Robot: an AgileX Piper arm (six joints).
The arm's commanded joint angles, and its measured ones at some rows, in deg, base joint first. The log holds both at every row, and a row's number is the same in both.
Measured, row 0: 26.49 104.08 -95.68 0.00 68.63 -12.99
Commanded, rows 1 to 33: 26.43 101.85 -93.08 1.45 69.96 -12.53; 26.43 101.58 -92.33 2.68 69.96 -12.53; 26.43 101.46 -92.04 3.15 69.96 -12.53; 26.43 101.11 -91.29 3.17 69.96 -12.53; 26.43 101.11 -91.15 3.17 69.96 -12.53; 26.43 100.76 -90.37 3.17 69.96 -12.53; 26.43 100.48 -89.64 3.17 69.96 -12.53; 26.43 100.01 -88.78 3.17 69.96 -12.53; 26.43 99.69 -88.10 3.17 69.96 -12.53; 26.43 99.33 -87.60 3.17 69.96 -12.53; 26.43 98.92 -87.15 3.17 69.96 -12.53; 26.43 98.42 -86.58 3.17 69.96 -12.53; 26.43 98.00 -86.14 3.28 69.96 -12.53; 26.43 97.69 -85.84 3.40 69.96 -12.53; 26.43 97.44 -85.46 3.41 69.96 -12.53; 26.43 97.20 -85.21 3.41 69.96 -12.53; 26.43 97.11 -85.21 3.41 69.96 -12.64; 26.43 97.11 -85.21 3.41 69.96 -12.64; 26.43 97.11 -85.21 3.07 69.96 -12.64; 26.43 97.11 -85.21 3.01 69.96 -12.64; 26.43 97.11 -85.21 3.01 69.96 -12.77; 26.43 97.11 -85.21 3.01 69.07 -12.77; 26.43 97.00 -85.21 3.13 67.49 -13.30; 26.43 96.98 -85.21 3.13 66.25 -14.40; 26.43 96.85 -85.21 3.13 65.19 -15.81; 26.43 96.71 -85.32 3.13 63.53 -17.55; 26.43 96.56 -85.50 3.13 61.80 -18.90; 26.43 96.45 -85.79 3.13 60.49 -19.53; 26.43 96.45 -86.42 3.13 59.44 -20.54; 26.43 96.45 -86.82 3.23 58.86 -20.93; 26.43 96.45 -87.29 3.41 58.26 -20.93; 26.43 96.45 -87.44 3.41 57.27 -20.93; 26.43 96.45 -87.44 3.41 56.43 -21.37
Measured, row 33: 26.49 97.30 -86.52 3.15 60.05 -19.54
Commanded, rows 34 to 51: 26.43 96.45 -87.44 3.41 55.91 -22.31; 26.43 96.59 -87.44 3.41 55.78 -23.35; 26.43 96.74 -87.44 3.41 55.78 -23.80; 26.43 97.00 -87.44 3.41 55.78 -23.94; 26.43 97.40 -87.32 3.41 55.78 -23.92; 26.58 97.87 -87.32 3.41 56.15 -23.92; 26.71 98.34 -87.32 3.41 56.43 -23.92; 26.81 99.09 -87.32 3.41 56.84 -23.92; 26.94 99.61 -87.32 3.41 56.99 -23.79; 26.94 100.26 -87.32 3.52 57.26 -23.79; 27.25 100.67 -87.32 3.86 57.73 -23.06; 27.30 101.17 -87.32 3.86 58.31 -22.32; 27.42 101.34 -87.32 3.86 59.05 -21.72; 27.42 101.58 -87.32 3.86 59.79 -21.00; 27.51 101.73 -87.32 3.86 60.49 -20.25; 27.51 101.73 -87.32 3.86 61.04 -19.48; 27.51 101.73 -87.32 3.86 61.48 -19.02; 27.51 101.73 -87.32 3.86 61.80 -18.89
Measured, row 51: 27.40 101.77 -87.20 3.74 59.79 -20.91
